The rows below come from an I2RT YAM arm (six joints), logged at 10 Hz.
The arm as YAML. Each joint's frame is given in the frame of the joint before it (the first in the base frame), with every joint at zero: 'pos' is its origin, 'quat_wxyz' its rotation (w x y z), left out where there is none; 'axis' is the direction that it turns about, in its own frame. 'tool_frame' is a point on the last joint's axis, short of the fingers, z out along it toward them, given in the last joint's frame.
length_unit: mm
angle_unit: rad
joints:
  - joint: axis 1
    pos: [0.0, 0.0, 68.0]
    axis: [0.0, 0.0, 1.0]
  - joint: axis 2
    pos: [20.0, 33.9, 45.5]
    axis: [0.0, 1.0, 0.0]
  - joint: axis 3
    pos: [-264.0, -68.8, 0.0]
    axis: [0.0, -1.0, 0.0]
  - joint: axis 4
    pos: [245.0, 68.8, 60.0]
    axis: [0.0, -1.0, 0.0]
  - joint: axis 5
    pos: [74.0, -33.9, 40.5]
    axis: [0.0, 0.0, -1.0]
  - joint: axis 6
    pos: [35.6, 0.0, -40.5]
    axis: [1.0, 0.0, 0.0]
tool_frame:
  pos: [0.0, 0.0, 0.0]
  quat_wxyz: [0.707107, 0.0, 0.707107, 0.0]
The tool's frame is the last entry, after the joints.
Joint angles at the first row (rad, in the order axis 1, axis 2, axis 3, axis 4, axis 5, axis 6):
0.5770 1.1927 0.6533 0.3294 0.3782 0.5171
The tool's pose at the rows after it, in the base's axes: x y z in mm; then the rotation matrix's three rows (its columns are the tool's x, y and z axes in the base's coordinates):
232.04 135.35 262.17; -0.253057 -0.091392 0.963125; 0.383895 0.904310 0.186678; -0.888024 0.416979 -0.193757
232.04 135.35 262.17; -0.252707 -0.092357 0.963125; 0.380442 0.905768 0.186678; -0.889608 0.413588 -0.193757
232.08 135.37 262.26; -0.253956 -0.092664 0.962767; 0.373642 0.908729 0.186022; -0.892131 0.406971 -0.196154
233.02 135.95 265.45; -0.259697 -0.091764 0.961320; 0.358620 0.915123 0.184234; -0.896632 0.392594 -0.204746
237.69 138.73 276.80; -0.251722 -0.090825 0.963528; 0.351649 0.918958 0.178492; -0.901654 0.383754 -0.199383
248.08 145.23 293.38; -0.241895 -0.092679 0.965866; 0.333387 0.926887 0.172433; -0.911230 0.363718 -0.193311
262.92 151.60 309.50; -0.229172 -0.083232 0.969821; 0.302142 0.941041 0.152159; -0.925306 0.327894 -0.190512
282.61 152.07 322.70; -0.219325 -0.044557 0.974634; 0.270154 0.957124 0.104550; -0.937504 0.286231 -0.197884
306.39 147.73 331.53; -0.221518 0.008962 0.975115; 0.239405 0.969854 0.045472; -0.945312 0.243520 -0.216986
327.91 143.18 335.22; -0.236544 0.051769 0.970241; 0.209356 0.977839 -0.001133; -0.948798 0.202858 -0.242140
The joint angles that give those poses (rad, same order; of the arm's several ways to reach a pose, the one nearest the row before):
0.5770 1.1927 0.6533 0.3294 0.3778 0.5175
0.5770 1.1927 0.6533 0.3294 0.3778 0.5137
0.5770 1.1927 0.6548 0.3252 0.3782 0.5076
0.5770 1.1931 0.6724 0.2985 0.3790 0.4961
0.5770 1.2045 0.7235 0.2642 0.3855 0.4850
0.5770 1.2427 0.8124 0.2195 0.3924 0.4614
0.5693 1.2991 0.9149 0.1753 0.4057 0.4240
0.5392 1.3640 1.0203 0.1249 0.4233 0.3874
0.4934 1.4380 1.1256 0.0708 0.4355 0.3557
0.4542 1.5074 1.2144 0.0220 0.4408 0.3286

